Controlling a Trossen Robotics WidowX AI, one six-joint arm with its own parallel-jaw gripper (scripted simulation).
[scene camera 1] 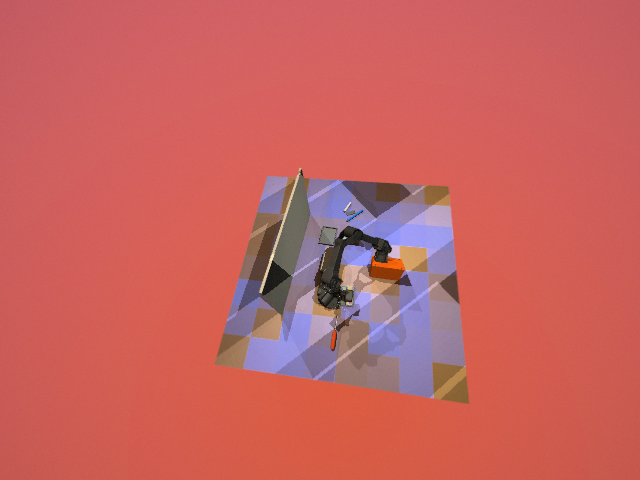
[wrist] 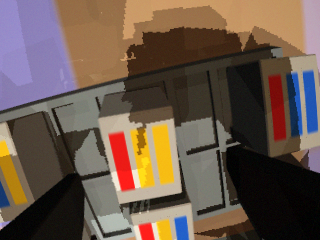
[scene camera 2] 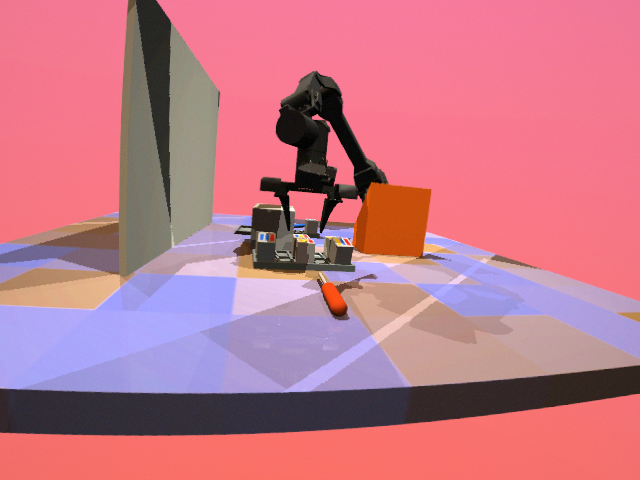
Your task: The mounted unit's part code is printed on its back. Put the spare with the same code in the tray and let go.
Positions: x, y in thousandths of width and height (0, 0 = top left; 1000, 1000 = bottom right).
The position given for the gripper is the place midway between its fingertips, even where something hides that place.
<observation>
The gripper (scene camera 2: 476, 482) is open, holding nothing. Further things: a spare (wrist: 430, 531), a grey mounted unit (scene camera 2: 415, 453) and a tall grey panel (scene camera 2: 266, 224).
The gripper shows as well in the wrist view (wrist: 486, 710). The tall grey panel is seen too in scene camera 1 (scene camera 1: 434, 584).
</observation>
